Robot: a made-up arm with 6 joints.
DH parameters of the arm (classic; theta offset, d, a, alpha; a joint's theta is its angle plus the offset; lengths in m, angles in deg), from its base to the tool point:
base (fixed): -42.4 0 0.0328 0
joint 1: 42.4 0.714 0.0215 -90
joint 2: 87.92 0 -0.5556 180
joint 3: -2.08 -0.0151 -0.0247 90
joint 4: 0 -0.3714 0.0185 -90
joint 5: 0 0.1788 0.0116 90
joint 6: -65.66 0 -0.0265 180
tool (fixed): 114.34 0.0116 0 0
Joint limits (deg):
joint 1: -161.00..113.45
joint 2: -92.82..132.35
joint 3: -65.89..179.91
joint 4: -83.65..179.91
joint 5: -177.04..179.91
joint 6: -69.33..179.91
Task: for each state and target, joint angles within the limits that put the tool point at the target. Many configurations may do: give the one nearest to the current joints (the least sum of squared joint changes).
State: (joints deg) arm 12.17 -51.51 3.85 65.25 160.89 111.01
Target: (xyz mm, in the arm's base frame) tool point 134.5 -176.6 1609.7
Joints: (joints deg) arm -24.31 -1.91 37.85 56.36 164.54 103.20
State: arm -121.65 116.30 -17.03 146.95 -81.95 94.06
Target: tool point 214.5 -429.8 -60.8
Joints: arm -81.46 132.35 18.65 140.32 -80.72 86.61
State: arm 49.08 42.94 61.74 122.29 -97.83 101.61
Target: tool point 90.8 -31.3 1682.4
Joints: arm 33.57 9.57 80.08 80.06 -100.95 100.74
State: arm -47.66 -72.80 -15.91 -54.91 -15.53 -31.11
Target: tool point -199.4 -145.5 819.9
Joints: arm -14.79 -92.82 -60.27 -12.92 -25.32 -32.60
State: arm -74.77 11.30 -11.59 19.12 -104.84 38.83
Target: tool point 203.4 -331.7 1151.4
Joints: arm -30.32 -5.70 -27.37 11.38 -105.55 42.84
